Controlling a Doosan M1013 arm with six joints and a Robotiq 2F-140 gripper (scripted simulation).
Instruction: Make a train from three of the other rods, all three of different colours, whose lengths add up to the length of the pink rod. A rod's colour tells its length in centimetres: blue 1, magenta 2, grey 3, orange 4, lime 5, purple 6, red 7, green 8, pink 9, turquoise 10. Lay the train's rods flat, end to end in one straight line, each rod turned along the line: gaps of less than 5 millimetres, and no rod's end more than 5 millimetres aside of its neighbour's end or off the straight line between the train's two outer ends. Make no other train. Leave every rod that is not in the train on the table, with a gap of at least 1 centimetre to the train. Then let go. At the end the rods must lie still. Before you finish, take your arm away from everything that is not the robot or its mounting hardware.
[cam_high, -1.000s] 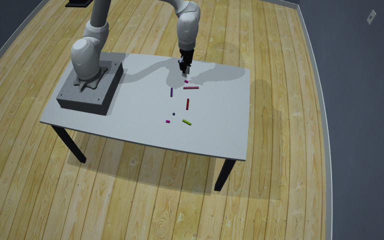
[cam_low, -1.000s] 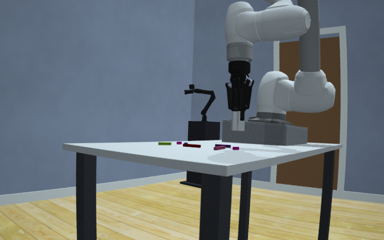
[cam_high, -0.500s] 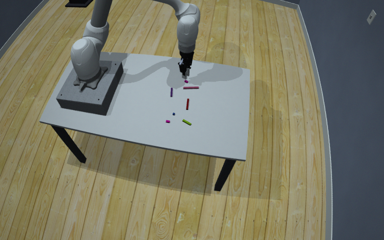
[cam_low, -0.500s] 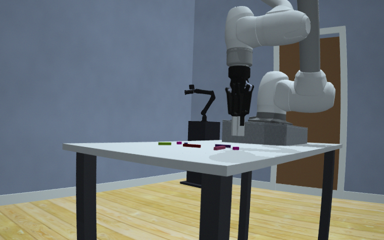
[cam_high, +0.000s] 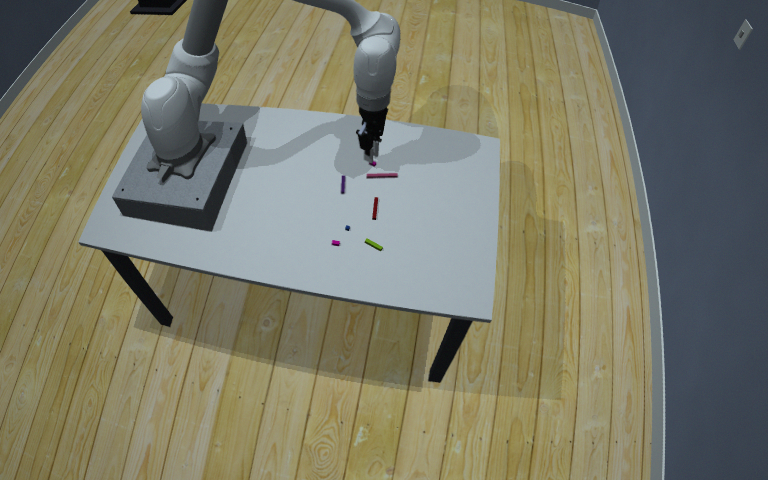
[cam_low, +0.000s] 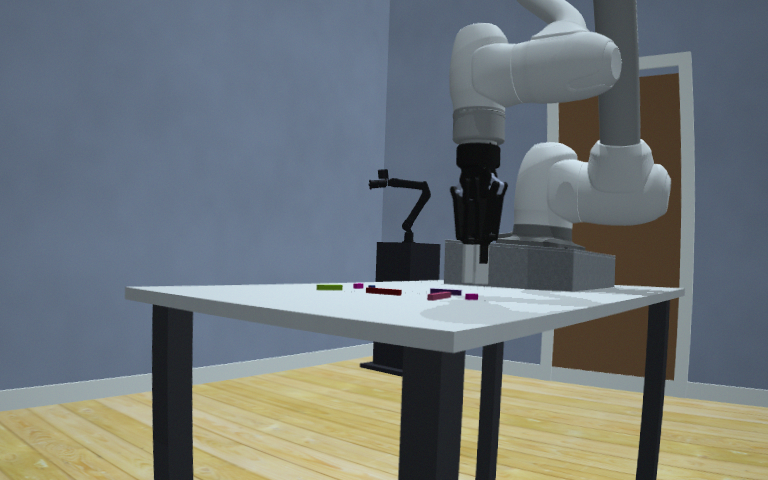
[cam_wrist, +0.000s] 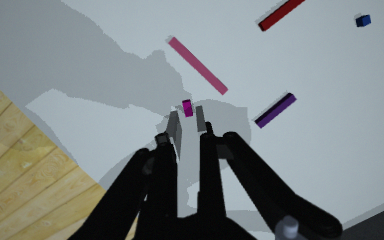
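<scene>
Now: hand 24 cm to the left of the blue rod and 6 cm above it. From my hand the other things lie so: red rod: 16 cm to the right, 6 cm below, 6 cm ahead; pink rod: 6 cm below, 4 cm to the right, 4 cm ahead; purple rod: 10 cm to the right, 6 cm below, 5 cm behind.
</scene>
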